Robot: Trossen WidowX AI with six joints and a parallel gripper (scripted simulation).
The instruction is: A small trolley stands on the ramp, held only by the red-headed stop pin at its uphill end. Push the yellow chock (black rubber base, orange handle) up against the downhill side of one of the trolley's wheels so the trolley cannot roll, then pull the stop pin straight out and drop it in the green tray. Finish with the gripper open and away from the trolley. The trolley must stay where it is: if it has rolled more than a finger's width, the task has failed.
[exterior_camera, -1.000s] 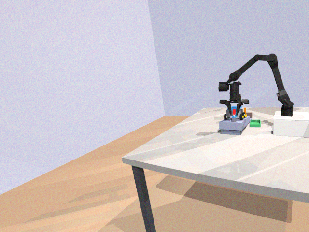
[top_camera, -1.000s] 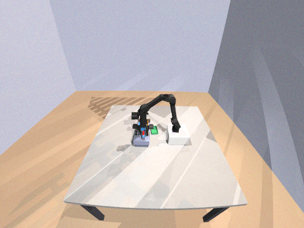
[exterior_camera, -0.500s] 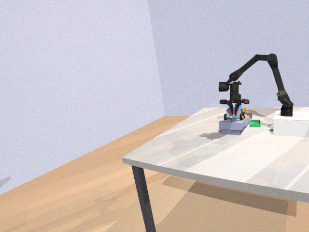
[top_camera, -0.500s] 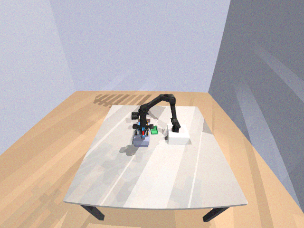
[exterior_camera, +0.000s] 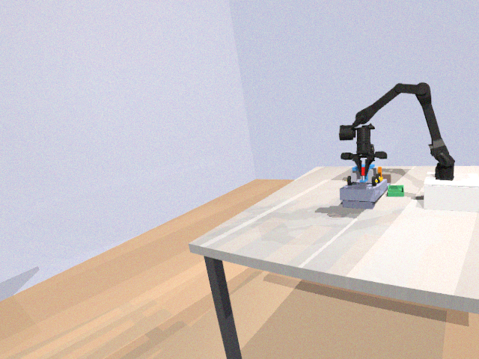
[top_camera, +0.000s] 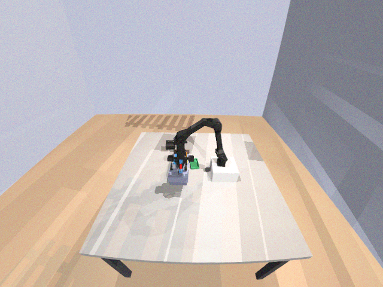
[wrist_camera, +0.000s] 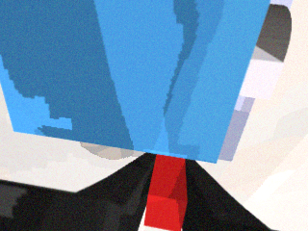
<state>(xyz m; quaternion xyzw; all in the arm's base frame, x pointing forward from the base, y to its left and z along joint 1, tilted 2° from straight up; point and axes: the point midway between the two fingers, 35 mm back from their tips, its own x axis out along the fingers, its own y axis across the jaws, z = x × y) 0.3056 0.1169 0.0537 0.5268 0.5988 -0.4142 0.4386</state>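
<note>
Now: the yellow chock 10 mm behind my gripper tip, 180 mm to the right of it and 50 mm below it. Also, from my gripper tip: trolley (30 mm ahead, 90 mm to the right, 20 mm below); red-headed stop pin (right at my gripper tip); grey ramp block (30 mm ahead, 90 mm to the right, 90 mm below).
</note>
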